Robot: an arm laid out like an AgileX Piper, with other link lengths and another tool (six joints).
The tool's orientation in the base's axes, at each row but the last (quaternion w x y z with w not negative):
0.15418 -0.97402 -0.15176 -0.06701
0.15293 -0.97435 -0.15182 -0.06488
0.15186 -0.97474 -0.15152 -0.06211
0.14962 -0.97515 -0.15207 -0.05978
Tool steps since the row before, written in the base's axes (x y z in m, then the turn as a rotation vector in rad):
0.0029 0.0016 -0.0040 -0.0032 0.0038 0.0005
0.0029 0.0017 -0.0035 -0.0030 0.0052 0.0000
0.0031 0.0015 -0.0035 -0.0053 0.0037 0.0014
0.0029 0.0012 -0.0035 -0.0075 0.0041 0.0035
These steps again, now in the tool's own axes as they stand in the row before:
0.0025 0.0006 0.0045 -0.0019 -0.0046 0.0005
0.0026 0.0003 0.0041 -0.0014 -0.0057 0.0014
0.0028 0.0006 0.0040 -0.0038 -0.0054 -0.0006
0.0025 0.0008 0.0039 -0.0054 -0.0070 -0.0026

